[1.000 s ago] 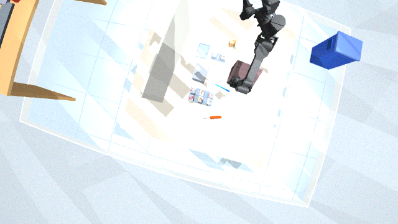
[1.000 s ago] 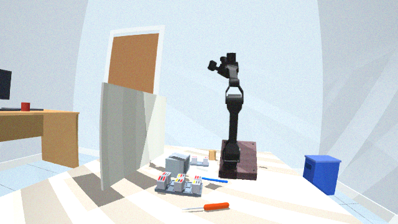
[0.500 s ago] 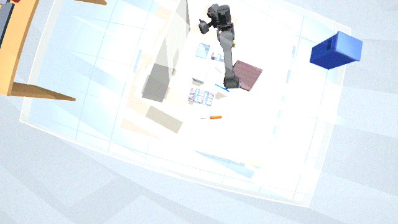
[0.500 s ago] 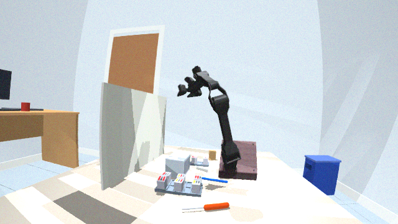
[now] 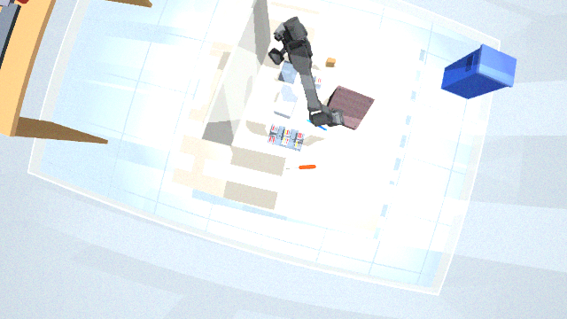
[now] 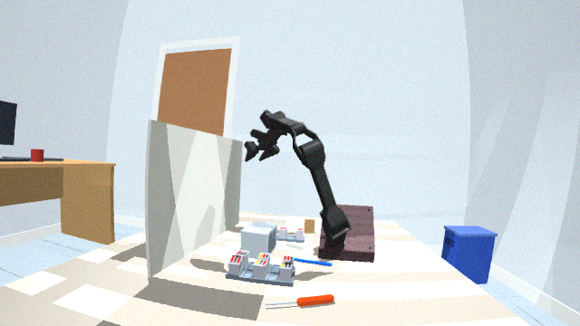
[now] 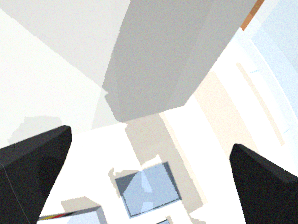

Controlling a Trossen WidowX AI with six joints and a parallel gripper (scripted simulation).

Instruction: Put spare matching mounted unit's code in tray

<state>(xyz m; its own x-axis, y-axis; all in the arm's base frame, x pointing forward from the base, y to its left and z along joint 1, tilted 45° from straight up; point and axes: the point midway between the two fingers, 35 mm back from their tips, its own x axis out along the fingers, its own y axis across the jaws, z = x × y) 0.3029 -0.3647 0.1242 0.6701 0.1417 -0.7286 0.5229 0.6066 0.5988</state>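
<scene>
Right now my gripper tip is 12 cm past the rack, 37 cm to the right of it and 34 cm above it. Also, from my gripper tip: tan box: 28 cm behind, 13 cm to the right, 31 cm below; blue pen: 28 cm behind, 26 cm to the left, 34 cm below; tall grey panel: 15 cm ahead, 14 cm to the left, 12 cm below.
</scene>
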